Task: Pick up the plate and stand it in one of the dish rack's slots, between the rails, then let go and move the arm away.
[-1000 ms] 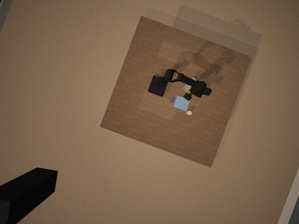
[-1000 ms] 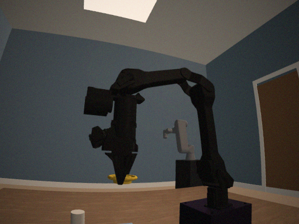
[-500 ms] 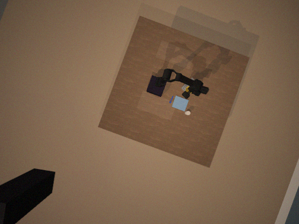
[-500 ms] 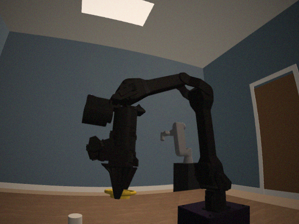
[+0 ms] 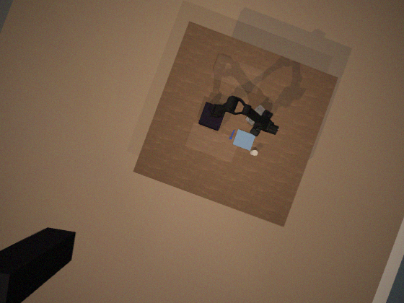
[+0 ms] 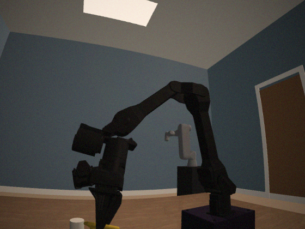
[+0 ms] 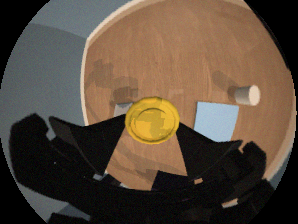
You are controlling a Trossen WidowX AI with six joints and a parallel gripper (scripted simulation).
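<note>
My gripper tip is 8 cm above the grey dish rack, 6 cm to the right of it and 3 cm past it. Round my gripper tip: yellow plate: 1 cm above; then mat: 14 cm to the right, 10 cm below, 8 cm behind; then blue spoon: 18 cm behind, 12 cm to the right, 10 cm below.
</note>
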